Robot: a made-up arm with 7 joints. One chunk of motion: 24 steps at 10 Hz.
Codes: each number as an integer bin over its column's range. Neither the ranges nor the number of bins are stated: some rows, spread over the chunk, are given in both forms.
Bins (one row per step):
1: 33 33 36 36 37 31
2: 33 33 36 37 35 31
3: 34 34 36 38 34 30
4: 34 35 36 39 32 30
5: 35 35 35 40 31 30
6: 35 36 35 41 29 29
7: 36 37 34 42 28 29
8: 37 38 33 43 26 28
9: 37 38 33 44 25 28
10: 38 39 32 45 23 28
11: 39 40 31 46 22 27
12: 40 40 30 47 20 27
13: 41 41 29 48 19 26
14: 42 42 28 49 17 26
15: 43 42 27 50 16 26
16: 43 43 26 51 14 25
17: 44 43 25 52 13 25
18: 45 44 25 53 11 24
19: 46 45 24 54 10 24
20: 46 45 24 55 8 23
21: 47 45 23 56 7 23
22: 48 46 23 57 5 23
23: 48 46 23 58 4 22
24: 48 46 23 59 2 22
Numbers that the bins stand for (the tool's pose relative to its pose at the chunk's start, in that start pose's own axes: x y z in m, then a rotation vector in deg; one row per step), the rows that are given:
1: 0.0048 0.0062 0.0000 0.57 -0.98 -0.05
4: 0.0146 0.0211 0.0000 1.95 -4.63 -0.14
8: 0.0441 0.0435 -0.0033 3.79 -9.02 -0.33
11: 0.0638 0.0584 -0.0056 5.17 -11.94 -0.43
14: 0.0933 0.0733 -0.0089 6.56 -15.59 -0.52
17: 0.1130 0.0808 -0.0122 7.94 -18.51 -0.62
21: 0.1425 0.0957 -0.0144 9.78 -22.89 -0.81
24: 0.1524 0.1032 -0.0144 11.16 -26.54 -0.90
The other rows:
2: 0.0048 0.0062 0.0000 1.03 -2.44 -0.05
3: 0.0146 0.0137 0.0000 1.49 -3.17 -0.14
5: 0.0244 0.0211 -0.0011 2.41 -5.37 -0.14
6: 0.0244 0.0286 -0.0011 2.87 -6.83 -0.24
7: 0.0343 0.0360 -0.0022 3.33 -7.56 -0.24
9: 0.0441 0.0435 -0.0033 4.25 -9.75 -0.33
10: 0.0540 0.0510 -0.0044 4.71 -11.21 -0.33
12: 0.0737 0.0584 -0.0067 5.63 -13.40 -0.43
13: 0.0835 0.0659 -0.0078 6.10 -14.13 -0.52
15: 0.1032 0.0733 -0.0100 7.02 -16.32 -0.52
16: 0.1032 0.0808 -0.0111 7.48 -17.78 -0.62
18: 0.1229 0.0883 -0.0122 8.40 -19.97 -0.71
19: 0.1327 0.0957 -0.0133 8.86 -20.70 -0.71
20: 0.1327 0.0957 -0.0133 9.32 -22.16 -0.81
22: 0.1524 0.1032 -0.0144 10.24 -24.35 -0.81
23: 0.1524 0.1032 -0.0144 10.70 -25.08 -0.90

